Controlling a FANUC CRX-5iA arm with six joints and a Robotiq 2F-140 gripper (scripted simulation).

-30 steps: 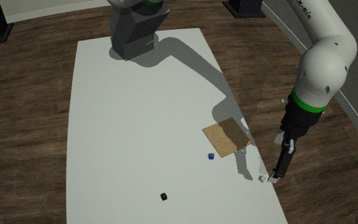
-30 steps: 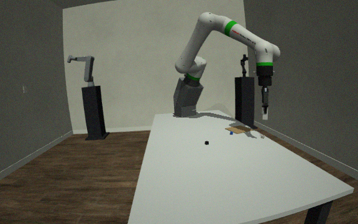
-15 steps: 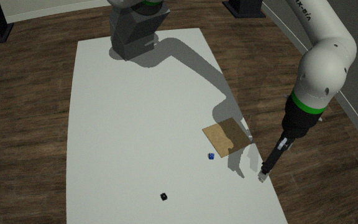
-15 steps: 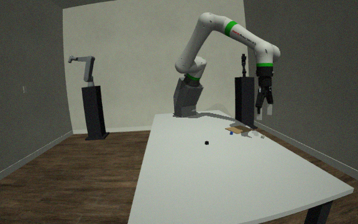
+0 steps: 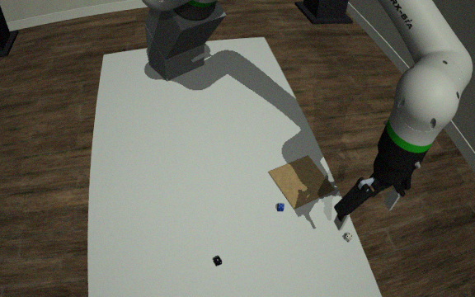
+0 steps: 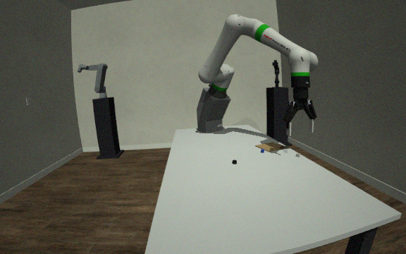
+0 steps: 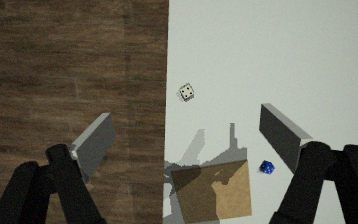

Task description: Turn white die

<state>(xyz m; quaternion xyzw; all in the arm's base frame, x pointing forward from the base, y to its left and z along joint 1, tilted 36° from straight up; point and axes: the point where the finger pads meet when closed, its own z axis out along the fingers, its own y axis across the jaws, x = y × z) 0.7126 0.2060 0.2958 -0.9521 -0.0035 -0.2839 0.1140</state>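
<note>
The white die lies 12 cm below my hand. Also, from my hand: blue die 14 cm behind, 15 cm to the right, 12 cm below; then black die 3 cm behind, 34 cm to the right, 12 cm below; then brown mat 21 cm behind, 6 cm to the right, 13 cm below.
</note>
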